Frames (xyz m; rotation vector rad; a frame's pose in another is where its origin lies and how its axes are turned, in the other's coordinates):
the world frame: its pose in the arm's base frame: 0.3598 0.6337 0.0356 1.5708 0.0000 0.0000
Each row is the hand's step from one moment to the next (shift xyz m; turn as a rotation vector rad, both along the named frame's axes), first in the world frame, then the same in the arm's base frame.
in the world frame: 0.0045 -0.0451 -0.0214 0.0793 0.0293 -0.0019
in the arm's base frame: 0.0045 0.0214 -0.0451 0.0793 0.0019 0.0293
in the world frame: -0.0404 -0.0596 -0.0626 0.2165 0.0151 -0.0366
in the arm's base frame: -0.0404 0.0626 -0.0596 0.2165 0.0366 0.0151
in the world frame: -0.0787 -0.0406 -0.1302 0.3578 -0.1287 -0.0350
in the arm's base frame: -0.0787 0.1302 -0.0406 0.3578 0.0350 -0.1287
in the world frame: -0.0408 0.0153 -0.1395 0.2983 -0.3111 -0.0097
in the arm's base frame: -0.0408 0.1395 0.0153 0.2983 0.0097 -0.3111
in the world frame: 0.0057 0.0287 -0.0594 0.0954 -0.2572 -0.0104
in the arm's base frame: 0.0057 0.0594 0.0287 0.0954 0.0104 -0.2572
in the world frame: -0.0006 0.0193 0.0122 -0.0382 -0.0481 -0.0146
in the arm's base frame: -0.0006 -0.0122 0.0193 -0.0382 0.0146 -0.0481
